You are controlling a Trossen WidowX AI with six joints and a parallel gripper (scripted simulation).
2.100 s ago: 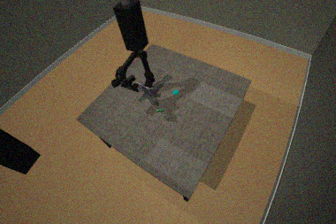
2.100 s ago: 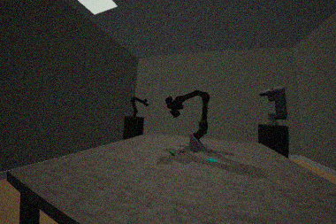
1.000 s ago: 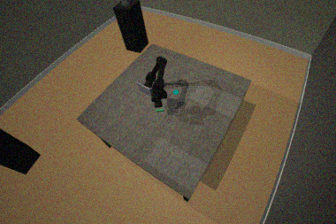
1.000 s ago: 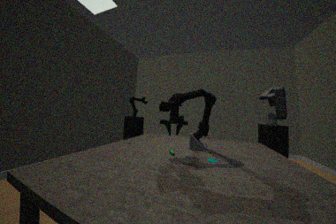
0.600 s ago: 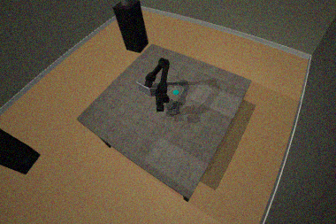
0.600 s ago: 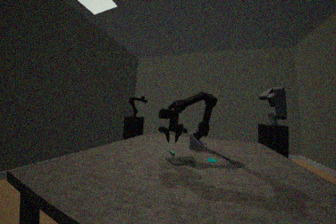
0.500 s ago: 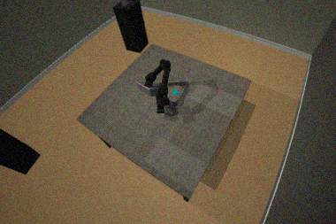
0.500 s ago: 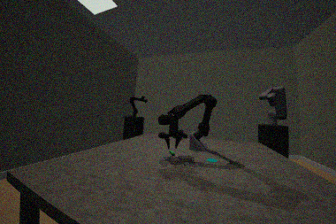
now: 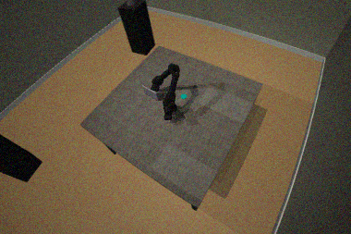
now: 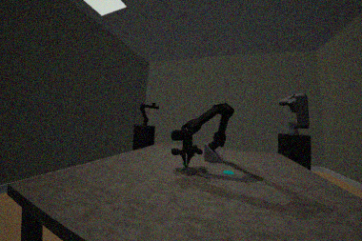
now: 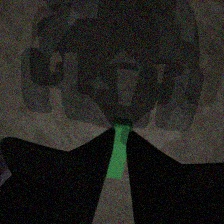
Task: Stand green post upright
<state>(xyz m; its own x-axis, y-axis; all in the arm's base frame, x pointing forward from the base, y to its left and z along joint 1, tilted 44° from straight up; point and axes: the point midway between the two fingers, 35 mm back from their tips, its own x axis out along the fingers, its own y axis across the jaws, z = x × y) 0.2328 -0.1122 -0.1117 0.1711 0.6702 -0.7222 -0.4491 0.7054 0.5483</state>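
The cyan circle lies 25 cm to the left of my gripper tip, 3 cm ahead of it and 1 cm below it. The rest, counted from my gripper tip: green post 2 cm behind, 1 cm to the right.
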